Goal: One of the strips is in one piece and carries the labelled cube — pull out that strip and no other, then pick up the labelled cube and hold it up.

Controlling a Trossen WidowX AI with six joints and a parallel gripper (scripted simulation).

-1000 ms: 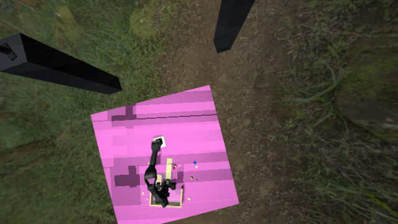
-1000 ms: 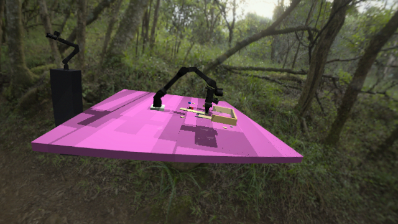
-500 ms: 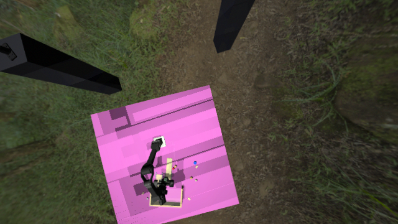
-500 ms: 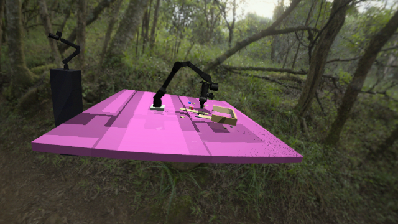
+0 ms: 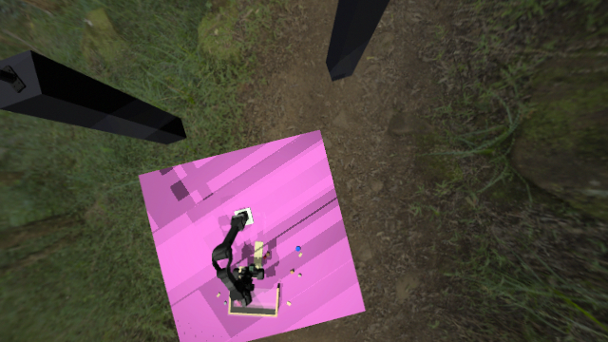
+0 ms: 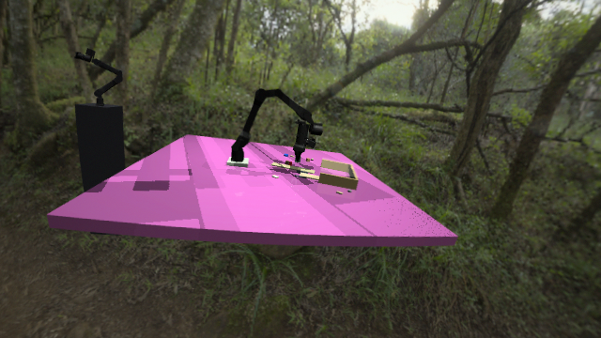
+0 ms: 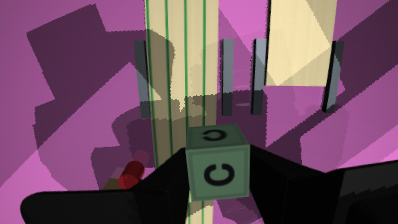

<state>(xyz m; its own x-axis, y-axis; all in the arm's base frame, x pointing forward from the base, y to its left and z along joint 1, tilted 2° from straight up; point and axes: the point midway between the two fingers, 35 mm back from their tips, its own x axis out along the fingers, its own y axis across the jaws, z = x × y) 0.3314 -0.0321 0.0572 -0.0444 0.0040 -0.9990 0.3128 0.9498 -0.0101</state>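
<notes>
Right now the green-striped strip is 10 mm behind my gripper tip, 30 mm to the left of it and 50 mm below it. Also, from my gripper tip: blue thing: 310 mm to the left, 50 mm below.
</notes>
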